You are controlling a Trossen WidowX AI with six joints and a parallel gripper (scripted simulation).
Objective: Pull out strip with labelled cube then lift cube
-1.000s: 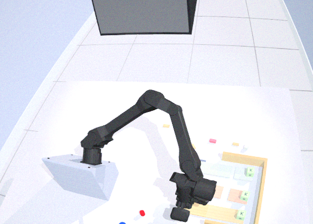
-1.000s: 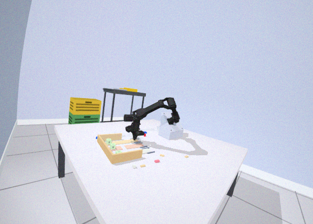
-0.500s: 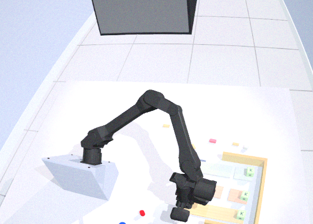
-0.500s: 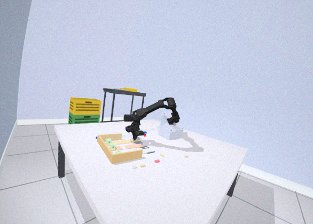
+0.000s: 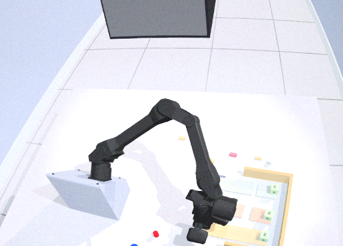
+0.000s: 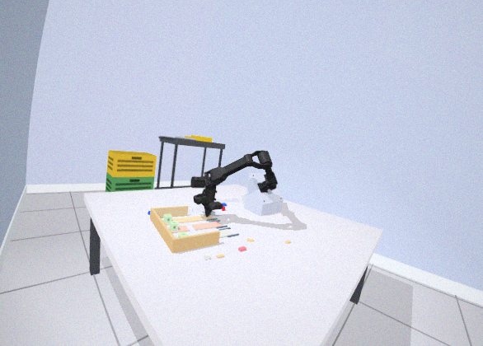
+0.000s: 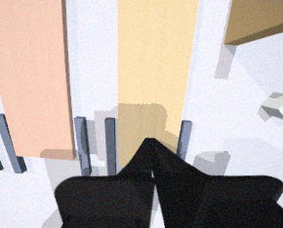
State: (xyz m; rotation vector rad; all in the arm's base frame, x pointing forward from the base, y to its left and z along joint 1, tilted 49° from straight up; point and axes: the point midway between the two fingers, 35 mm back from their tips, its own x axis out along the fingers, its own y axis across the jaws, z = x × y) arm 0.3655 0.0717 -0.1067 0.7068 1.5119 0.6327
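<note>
The pale wooden strip is 10 cm ahead of my gripper tip and 1 cm to the right of it. The rest, counted from my gripper tip: red peg: 16 cm behind, 6 cm to the right, 1 cm above.
</note>
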